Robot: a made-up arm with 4 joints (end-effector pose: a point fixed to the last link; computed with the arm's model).
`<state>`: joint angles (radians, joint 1 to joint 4).
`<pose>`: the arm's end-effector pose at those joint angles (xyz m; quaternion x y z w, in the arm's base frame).
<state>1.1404 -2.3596 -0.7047 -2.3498</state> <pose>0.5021 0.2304 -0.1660 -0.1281 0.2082 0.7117 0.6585</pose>
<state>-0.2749 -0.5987 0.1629 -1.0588</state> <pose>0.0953 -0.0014 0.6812 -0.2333 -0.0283 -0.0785 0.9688</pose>
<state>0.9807 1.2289 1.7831 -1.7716</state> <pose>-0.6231 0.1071 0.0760 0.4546 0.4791 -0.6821 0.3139</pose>
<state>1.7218 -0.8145 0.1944 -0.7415</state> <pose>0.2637 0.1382 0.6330 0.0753 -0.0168 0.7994 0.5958</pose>
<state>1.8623 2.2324 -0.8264 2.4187</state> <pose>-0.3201 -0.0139 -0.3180 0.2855 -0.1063 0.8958 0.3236</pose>
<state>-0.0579 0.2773 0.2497 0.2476</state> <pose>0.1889 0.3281 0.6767 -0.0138 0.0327 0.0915 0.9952</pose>
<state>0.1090 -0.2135 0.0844 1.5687</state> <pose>0.2037 -0.2130 0.2347 0.7745 0.0687 0.0670 0.6253</pose>
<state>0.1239 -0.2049 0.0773 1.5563</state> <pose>0.2046 -0.2079 0.2422 0.7676 0.0718 0.0695 0.6331</pose>
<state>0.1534 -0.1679 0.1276 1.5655</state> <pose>0.2224 -0.1828 0.2515 0.7553 0.0992 0.0982 0.6404</pose>
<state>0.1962 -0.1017 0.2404 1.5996</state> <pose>0.2547 -0.1324 0.2602 0.7347 0.1543 0.1515 0.6430</pose>
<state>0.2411 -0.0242 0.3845 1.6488</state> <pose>0.2873 -0.0655 0.2639 0.7067 0.2253 0.2096 0.6371</pose>
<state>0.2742 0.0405 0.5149 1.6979</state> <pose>0.3089 -0.0038 0.2605 0.6795 0.2901 0.2521 0.6250</pose>
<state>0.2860 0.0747 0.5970 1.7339</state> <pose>0.3193 0.0312 0.2533 0.6649 0.3293 0.2719 0.6128</pose>
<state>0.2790 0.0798 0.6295 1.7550</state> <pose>0.3236 0.0383 0.2461 0.6655 0.3417 0.2748 0.6040</pose>
